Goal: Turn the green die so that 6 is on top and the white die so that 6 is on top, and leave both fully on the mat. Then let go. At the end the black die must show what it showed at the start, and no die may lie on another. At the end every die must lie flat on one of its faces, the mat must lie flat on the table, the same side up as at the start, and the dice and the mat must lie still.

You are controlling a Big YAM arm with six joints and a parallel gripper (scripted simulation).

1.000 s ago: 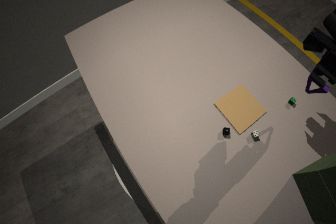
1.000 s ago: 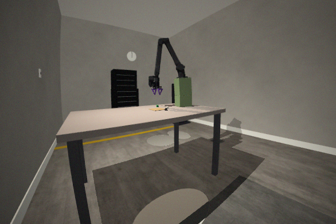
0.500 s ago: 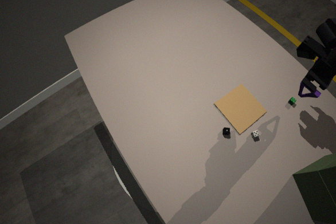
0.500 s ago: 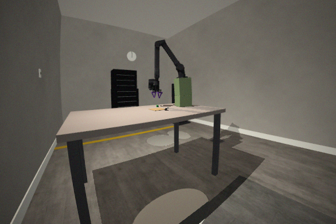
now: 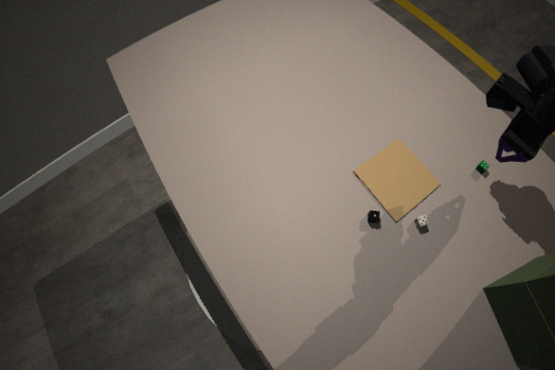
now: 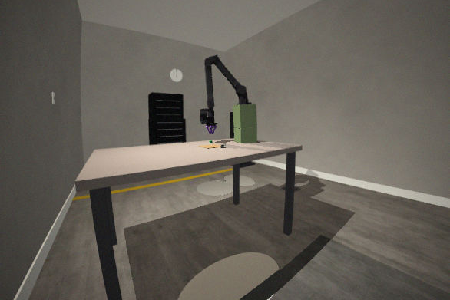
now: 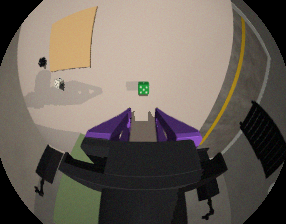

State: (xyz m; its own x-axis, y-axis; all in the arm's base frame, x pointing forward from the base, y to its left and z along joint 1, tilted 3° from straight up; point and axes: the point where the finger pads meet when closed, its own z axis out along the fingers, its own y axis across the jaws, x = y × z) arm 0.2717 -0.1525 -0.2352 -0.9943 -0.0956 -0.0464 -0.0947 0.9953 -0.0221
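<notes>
Now: hand 8 cm above the green die and 1 cm short of it. Round my hand: black die (28 cm to the left, 9 cm ahead, 8 cm below); tan mat (18 cm to the left, 12 cm ahead, 9 cm below); white die (21 cm to the left, 8 cm below, 2 cm ahead).
</notes>
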